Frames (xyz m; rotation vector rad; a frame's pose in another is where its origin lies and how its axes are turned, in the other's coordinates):
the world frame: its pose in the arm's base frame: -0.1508 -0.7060 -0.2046 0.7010 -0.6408 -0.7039
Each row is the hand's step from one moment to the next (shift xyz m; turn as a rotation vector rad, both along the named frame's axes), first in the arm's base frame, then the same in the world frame.
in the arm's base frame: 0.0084 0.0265 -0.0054 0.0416 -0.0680 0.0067
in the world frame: -0.0164 0.0138 -0.0185 0.0778 -0.0185 -0.0023
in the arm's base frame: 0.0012 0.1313 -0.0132 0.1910 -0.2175 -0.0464
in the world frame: -0.1016 0.0642 -0.0545 0.2643 -0.0898 -0.0897
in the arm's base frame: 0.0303 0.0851 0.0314 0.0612 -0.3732 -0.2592
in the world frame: -0.0369 0.0819 -0.0327 0.2435 -0.3822 -0.0694
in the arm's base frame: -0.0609 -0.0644 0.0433 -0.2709 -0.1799 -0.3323
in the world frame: 0.0242 -0.0251 0.0923 -0.1206 -0.4452 0.0589
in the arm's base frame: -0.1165 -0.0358 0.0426 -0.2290 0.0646 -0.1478
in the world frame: -0.0307 -0.0291 0.1220 -0.2270 -0.1549 0.0540
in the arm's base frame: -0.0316 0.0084 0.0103 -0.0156 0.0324 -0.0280
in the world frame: -0.0223 0.0013 0.0260 -0.0415 -0.0083 -0.0168
